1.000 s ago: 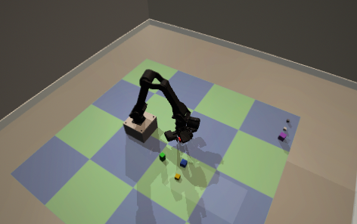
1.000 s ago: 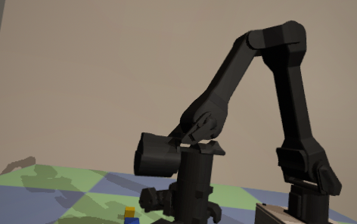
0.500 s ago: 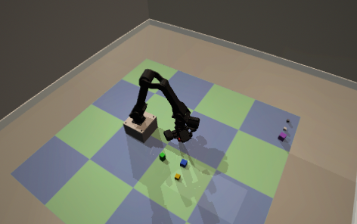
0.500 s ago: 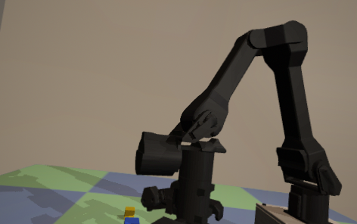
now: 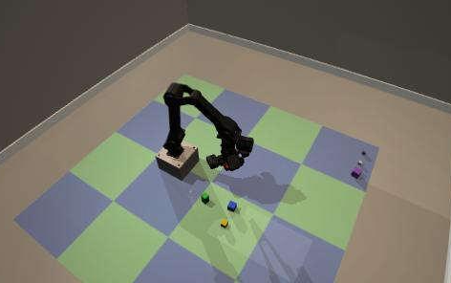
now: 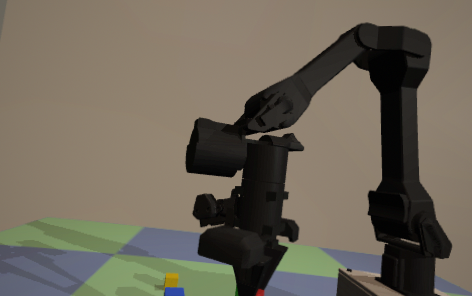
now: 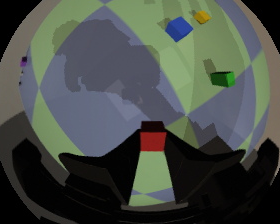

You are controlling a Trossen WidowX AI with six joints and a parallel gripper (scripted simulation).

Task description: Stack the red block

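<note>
Right now my gripper tip is 14 cm to the left of the blue block, 8 cm short of it and 6 cm above it. Round my gripper tip: red block (1 cm above); then small yellow block (23 cm to the right, 8 cm ahead, 7 cm below); then purple block (57 cm ahead, 26 cm to the left, 6 cm below).
</note>
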